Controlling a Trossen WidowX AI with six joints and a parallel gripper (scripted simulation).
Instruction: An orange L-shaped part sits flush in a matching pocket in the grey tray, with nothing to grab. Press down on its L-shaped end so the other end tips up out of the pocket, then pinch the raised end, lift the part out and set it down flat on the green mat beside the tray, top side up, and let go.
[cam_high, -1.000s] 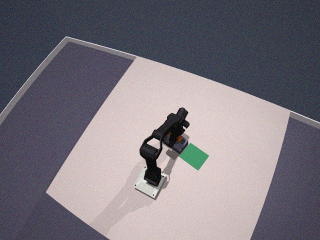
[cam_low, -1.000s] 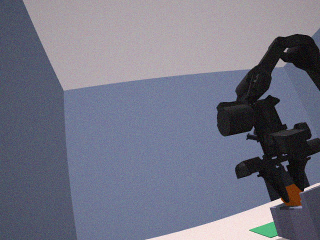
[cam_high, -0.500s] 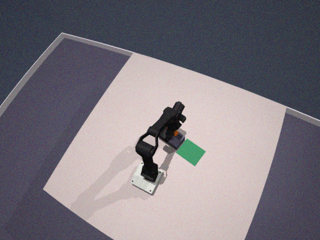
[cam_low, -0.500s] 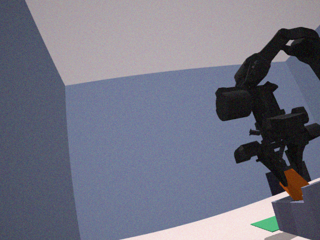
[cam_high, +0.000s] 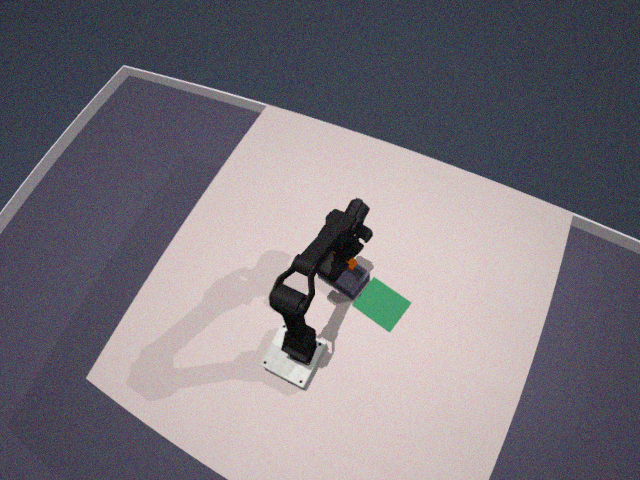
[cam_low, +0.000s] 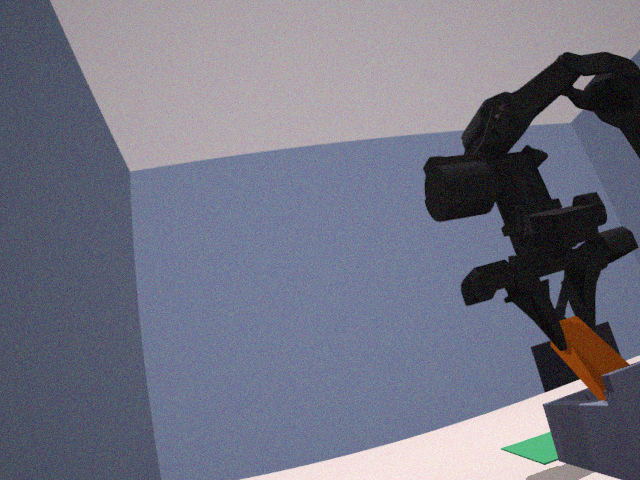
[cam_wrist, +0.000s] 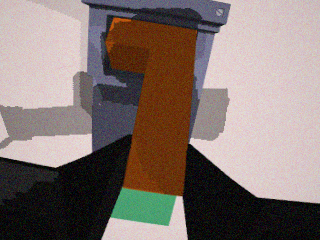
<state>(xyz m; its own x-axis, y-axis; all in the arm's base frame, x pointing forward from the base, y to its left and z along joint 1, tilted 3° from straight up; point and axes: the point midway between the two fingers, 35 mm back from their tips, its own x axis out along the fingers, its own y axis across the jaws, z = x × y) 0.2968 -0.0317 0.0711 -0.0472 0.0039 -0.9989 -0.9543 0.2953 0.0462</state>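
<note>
Right now my gripper tip is 13 cm to the left of the green mat, 13 cm above it and 6 cm past it. Round my gripper tip: orange L-shaped part: 3 cm to the left, 3 cm below.
</note>
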